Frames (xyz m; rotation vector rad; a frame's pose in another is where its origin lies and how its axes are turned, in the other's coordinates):
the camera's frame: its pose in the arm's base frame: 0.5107 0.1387 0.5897 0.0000 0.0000 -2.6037
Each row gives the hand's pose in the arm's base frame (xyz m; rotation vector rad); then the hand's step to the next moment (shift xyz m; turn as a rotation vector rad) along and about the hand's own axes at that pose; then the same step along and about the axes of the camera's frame.
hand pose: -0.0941 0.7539 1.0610 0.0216 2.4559 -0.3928
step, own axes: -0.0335 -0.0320 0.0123 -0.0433 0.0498 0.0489
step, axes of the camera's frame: -0.0100 0.0425 0.0198 -0.0784 0.0036 -0.0241
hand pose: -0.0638 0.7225 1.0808 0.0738 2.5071 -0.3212
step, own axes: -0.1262 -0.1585 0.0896 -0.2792 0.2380 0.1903
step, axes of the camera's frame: -0.0261 0.2171 0.0358 -0.4107 0.0242 -0.0394
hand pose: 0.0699 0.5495 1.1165 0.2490 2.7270 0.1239
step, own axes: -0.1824 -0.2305 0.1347 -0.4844 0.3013 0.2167
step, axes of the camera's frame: -0.0266 0.3116 -0.0823 -0.6000 0.1090 0.0220
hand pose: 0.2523 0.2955 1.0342 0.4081 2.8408 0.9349
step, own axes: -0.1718 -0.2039 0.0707 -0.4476 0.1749 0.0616
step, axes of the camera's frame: -0.0295 0.2129 -0.1729 -0.4305 0.2110 0.0696
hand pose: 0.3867 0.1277 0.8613 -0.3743 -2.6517 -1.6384
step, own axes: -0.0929 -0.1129 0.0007 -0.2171 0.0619 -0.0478
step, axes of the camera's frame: -0.0240 0.0914 -0.1116 -0.1565 0.1623 0.0489
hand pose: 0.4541 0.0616 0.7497 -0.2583 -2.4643 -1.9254
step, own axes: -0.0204 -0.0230 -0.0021 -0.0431 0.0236 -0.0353
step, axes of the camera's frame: -0.0094 0.0172 -0.0238 -0.0188 0.0508 0.0270
